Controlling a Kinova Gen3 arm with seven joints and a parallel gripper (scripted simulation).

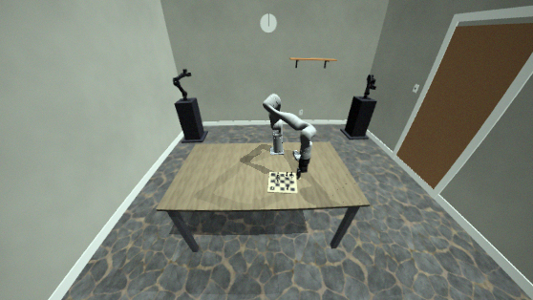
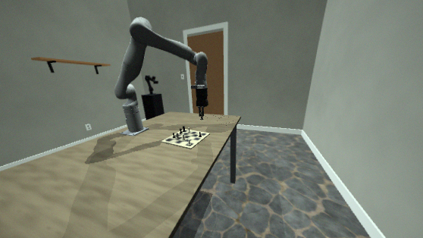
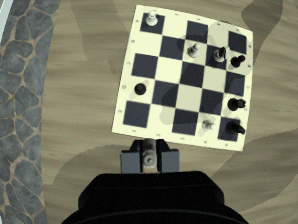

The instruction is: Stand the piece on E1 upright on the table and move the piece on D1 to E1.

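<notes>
Right now the chessboard is 14 cm below my hand, 10 cm to the right of it and 7 cm behind it. From my hand the other things lie so: white piece 2 cm below.
</notes>
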